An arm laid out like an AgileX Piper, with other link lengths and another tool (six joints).
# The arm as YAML. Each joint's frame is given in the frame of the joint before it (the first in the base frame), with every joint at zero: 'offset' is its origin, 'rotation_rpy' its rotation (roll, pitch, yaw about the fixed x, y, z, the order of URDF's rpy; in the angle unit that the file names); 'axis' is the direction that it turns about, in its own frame. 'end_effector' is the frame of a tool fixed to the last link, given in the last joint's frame.
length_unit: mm
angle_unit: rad
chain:
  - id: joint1
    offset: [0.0, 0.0, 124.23]
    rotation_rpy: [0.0, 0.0, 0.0]
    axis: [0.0, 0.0, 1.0]
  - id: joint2
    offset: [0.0, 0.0, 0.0]
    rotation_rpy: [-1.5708, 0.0, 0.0]
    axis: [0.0, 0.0, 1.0]
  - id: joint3
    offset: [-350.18, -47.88, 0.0]
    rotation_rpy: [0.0, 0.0, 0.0]
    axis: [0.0, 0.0, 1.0]
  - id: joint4
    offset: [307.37, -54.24, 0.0]
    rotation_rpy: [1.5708, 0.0, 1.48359]
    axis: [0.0, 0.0, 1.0]
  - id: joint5
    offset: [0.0, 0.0, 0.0]
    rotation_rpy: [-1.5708, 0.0, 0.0]
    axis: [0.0, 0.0, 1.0]
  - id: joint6
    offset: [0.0, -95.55, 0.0]
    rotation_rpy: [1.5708, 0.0, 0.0]
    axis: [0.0, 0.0, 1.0]
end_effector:
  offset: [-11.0, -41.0, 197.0]
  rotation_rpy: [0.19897, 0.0, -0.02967]
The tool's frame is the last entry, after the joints.
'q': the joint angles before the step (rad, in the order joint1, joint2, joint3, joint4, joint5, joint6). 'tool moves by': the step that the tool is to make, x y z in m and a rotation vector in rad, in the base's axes. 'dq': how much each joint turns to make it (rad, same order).
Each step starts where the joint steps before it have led.
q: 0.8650, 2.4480, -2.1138, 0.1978, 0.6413, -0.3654
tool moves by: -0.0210, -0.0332, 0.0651, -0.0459, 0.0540, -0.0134
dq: -0.0093, -0.1316, -0.0006, -0.0309, 0.1986, 0.0572
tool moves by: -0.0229, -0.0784, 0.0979, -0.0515, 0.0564, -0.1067
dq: -0.0324, -0.2017, 0.0042, -0.0670, 0.2616, 0.1330
